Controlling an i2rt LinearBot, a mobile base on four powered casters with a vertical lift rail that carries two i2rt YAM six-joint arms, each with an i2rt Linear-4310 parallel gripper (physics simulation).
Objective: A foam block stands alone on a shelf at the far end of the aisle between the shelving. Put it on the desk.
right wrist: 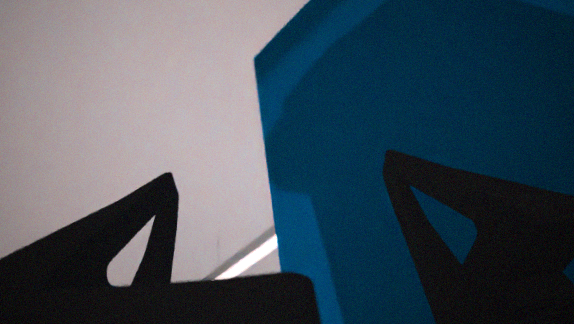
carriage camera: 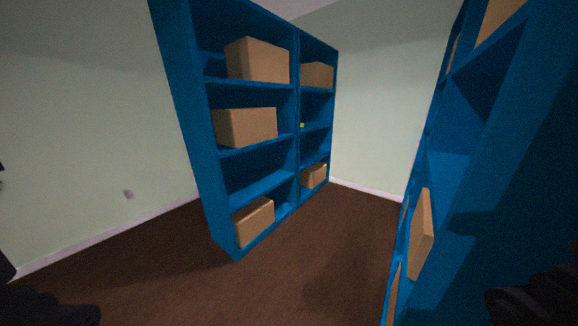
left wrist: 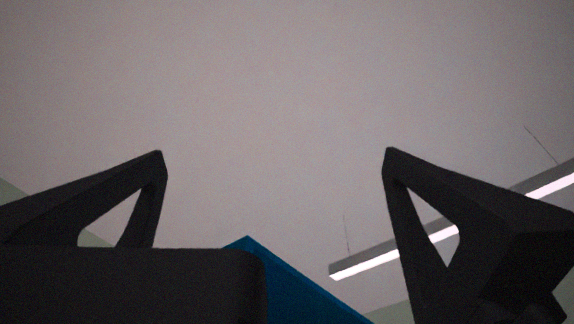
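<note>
A tiny orange-yellow block, which looks like the foam block, sits on a middle shelf in the far column of the blue shelving unit at the centre left of the carriage view. It lies close to the upright between the two columns. My left gripper is open and empty, pointing up toward the ceiling, far from the block. My right gripper is open and empty, with blue shelving behind its right finger. The desk does not show in these views.
A second blue shelving unit stands close at the right of the carriage view, near my right arm. Cardboard boxes stand on both units. Brown floor runs between the units to a pale wall.
</note>
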